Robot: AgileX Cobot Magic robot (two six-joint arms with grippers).
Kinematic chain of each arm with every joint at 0, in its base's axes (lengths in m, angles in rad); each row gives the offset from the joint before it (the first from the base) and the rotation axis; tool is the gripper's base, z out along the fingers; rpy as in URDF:
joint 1: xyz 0 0 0.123 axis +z
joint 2: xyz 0 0 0 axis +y
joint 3: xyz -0.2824 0 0.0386 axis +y
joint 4: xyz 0.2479 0 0.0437 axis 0.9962 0 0.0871
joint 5: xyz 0 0 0 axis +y
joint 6: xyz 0.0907 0 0.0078 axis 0.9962 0 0.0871
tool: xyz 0 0 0 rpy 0 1.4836 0
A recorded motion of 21 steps. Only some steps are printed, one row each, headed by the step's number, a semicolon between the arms.
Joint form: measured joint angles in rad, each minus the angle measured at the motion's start. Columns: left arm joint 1, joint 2, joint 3, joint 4, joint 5, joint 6; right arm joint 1, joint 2, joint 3, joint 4, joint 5, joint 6.
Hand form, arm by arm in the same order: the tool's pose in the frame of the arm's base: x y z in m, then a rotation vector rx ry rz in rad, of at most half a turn. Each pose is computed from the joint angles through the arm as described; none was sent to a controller.
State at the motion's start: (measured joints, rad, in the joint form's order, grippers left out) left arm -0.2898 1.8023 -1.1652 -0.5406 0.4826 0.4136; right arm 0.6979 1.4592 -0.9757 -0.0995 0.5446 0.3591
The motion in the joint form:
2: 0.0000 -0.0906 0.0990 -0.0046 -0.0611 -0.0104; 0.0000 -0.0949 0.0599 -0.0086 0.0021 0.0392
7: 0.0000 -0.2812 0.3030 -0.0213 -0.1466 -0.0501; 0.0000 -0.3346 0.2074 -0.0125 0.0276 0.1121
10: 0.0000 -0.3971 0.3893 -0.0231 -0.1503 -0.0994; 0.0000 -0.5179 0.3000 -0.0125 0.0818 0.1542
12: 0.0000 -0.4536 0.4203 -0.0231 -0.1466 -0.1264; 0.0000 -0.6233 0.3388 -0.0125 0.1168 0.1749
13: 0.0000 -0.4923 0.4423 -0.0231 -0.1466 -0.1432; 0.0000 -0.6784 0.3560 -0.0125 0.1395 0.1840
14: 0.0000 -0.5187 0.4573 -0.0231 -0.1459 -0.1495; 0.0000 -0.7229 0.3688 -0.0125 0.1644 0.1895
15: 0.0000 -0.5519 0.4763 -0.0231 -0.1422 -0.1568; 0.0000 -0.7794 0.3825 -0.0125 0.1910 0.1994
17: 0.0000 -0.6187 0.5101 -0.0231 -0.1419 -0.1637; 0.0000 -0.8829 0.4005 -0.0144 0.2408 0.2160
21: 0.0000 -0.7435 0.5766 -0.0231 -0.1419 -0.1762; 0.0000 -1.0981 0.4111 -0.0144 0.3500 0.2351
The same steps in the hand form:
2: 0.3353 -0.1202 0.2119 0.3255 2.4957 -0.4288; 0.2165 0.1749 0.2676 -0.4648 2.4659 0.3554
7: 0.2884 -0.1028 0.2218 0.2242 2.4465 -0.4208; 0.1730 0.1379 0.2812 -0.3635 2.4237 0.4173
10: 0.2622 -0.0948 0.2314 0.1626 2.4230 -0.4472; 0.1408 0.1103 0.2857 -0.3003 2.4003 0.4528
12: 0.2507 -0.0916 0.2376 0.1331 2.4052 -0.4654; 0.1236 0.0955 0.2889 -0.2664 2.3756 0.4782
13: 0.2429 -0.0892 0.2413 0.1143 2.3911 -0.4762; 0.1147 0.0878 0.2902 -0.2505 2.3633 0.4898
14: 0.2375 -0.0876 0.2436 0.1079 2.3812 -0.4815; 0.1074 0.0814 0.2907 -0.2398 2.3580 0.4950
15: 0.2304 -0.0857 0.2461 0.1018 2.3713 -0.4890; 0.0985 0.0737 0.2919 -0.2224 2.3449 0.5077
17: 0.2174 -0.0819 0.2518 0.0966 2.3392 -0.4985; 0.0827 0.0598 0.2944 -0.1924 2.3140 0.5321
21: 0.1927 -0.0745 0.2587 0.0872 2.2821 -0.5154; 0.0497 0.0312 0.3004 -0.1432 2.2274 0.5928

